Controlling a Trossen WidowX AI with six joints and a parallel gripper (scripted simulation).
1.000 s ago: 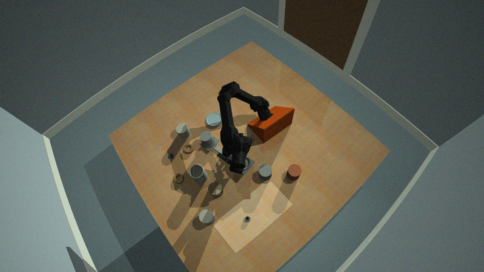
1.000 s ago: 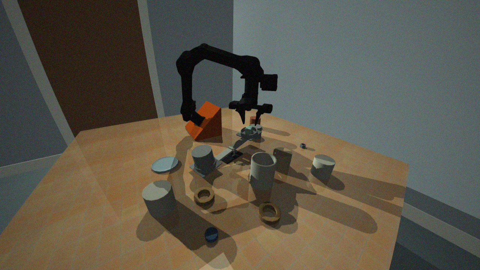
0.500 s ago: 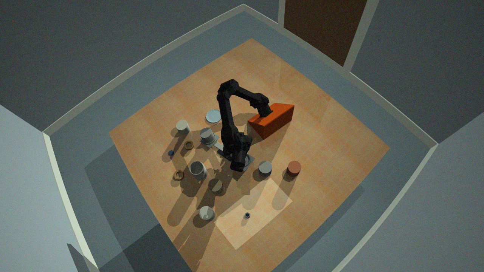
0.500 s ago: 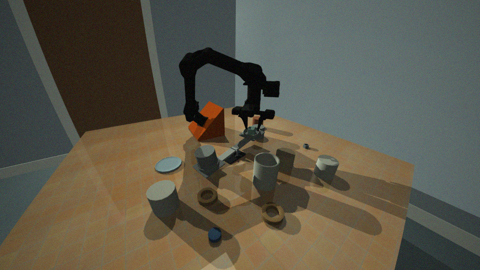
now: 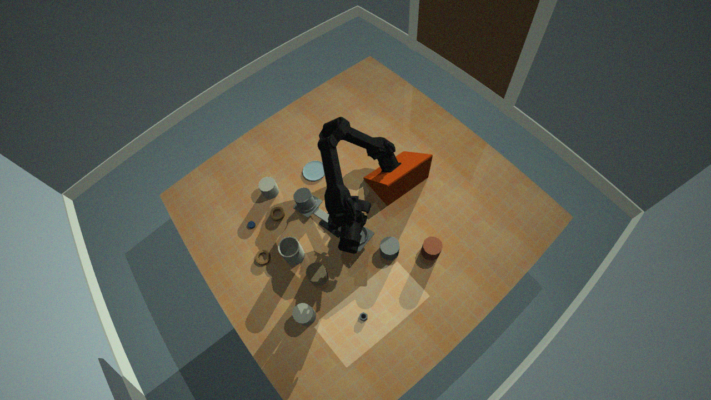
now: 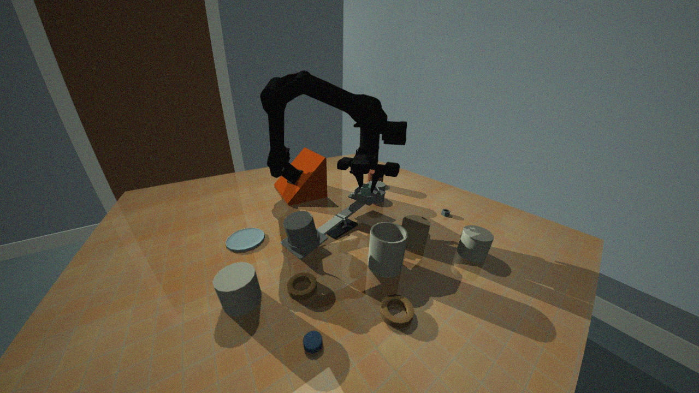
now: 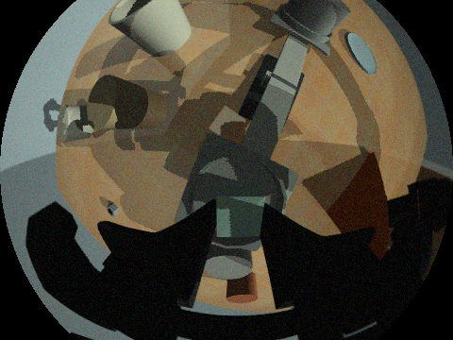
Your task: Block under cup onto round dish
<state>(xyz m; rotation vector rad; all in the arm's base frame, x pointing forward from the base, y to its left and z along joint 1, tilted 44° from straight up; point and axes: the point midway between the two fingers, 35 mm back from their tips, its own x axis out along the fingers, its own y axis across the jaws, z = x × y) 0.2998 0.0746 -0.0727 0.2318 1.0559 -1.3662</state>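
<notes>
The pale blue round dish is 360 mm to the right of my gripper tip, 100 mm behind it and 80 mm below it. Also, from my gripper tip: balance (120 mm to the right, 40 mm below, 20 mm ahead); then open-topped cup (200 mm ahead, 140 mm to the right, 40 mm below); then pale green block (10 mm above).
</notes>
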